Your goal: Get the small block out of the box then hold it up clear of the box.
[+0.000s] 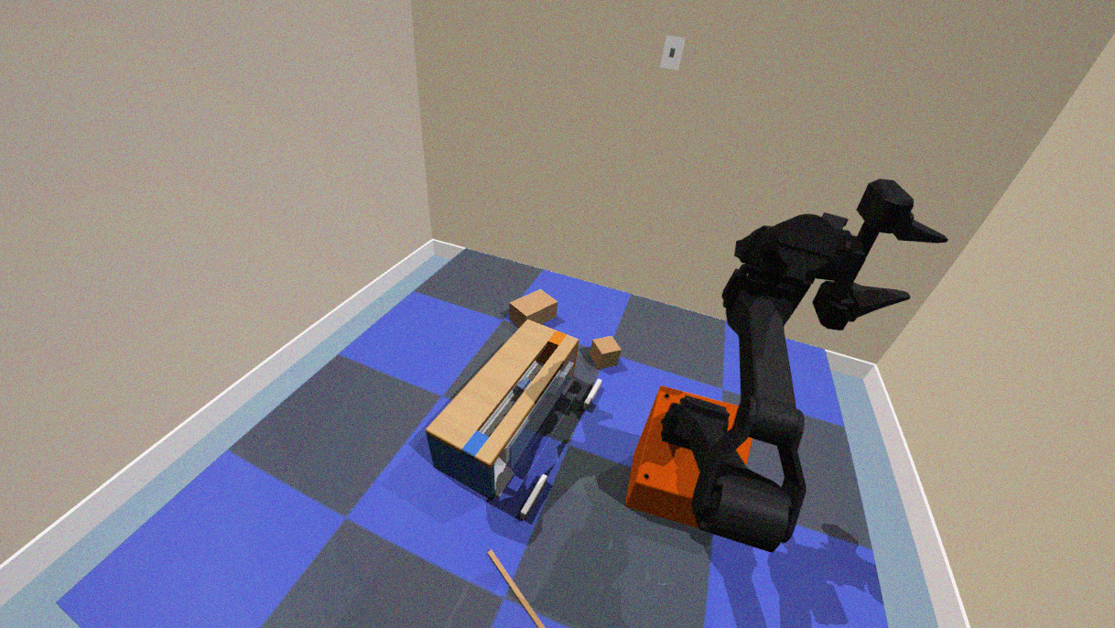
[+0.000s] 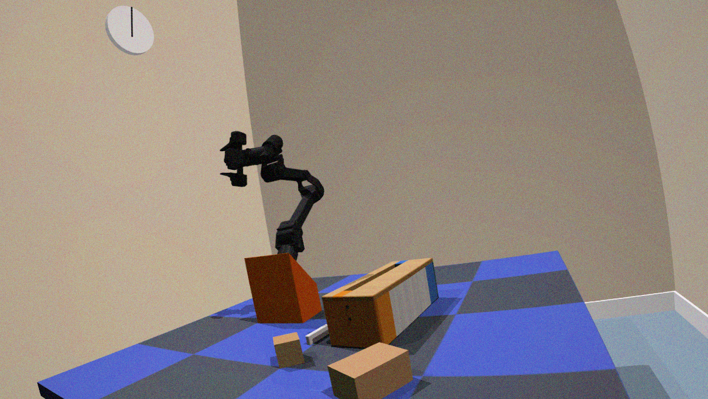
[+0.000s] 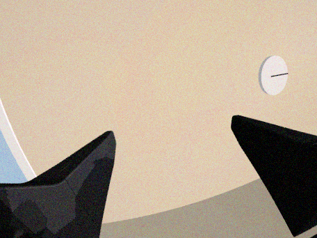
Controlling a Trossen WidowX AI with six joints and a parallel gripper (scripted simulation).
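The dark grey-blue block lies 51 cm ahead of my gripper tip, 48 cm below it and 2 cm to the right of it. Also, from my gripper tip: thin wooden stick: 56 cm below, 38 cm ahead, 33 cm to the left; then box: 50 cm below, 50 cm ahead; then tan cube: 54 cm below, 39 cm ahead, 28 cm to the right.
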